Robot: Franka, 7 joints.
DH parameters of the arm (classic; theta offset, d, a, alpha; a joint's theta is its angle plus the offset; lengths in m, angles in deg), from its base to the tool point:
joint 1: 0 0.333 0 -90
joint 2: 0 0 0 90
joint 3: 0 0.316 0.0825 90
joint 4: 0 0 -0.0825 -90
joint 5: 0 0.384 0 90
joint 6: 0 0 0.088 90
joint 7: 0 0.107 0 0
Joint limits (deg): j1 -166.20..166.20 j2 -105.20..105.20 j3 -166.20..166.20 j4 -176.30..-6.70 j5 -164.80..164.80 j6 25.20..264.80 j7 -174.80..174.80
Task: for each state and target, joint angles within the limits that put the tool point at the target. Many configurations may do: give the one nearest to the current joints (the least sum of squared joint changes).
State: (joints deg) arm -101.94 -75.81 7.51 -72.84 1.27 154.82 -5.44
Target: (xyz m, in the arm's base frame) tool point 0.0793 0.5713 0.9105
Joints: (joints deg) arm -95.86 -82.53 2.50 -64.69 1.64 156.79 -5.44
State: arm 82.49 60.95 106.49 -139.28 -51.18 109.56 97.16
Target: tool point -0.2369 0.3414 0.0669
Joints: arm 58.87 63.03 58.65 -129.47 -57.36 103.08 97.16
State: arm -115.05 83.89 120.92 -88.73 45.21 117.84 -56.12
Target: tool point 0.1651 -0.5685 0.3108
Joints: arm -146.41 94.97 84.49 -108.55 38.24 106.93 -56.12
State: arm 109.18 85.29 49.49 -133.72 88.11 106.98 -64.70
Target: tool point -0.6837 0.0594 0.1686
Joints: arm 121.46 81.29 61.60 -92.99 95.12 112.27 -64.70
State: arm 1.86 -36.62 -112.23 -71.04 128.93 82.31 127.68
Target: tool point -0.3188 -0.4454 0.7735
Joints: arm -7.24 -29.09 -105.91 -83.35 119.32 59.16 127.68
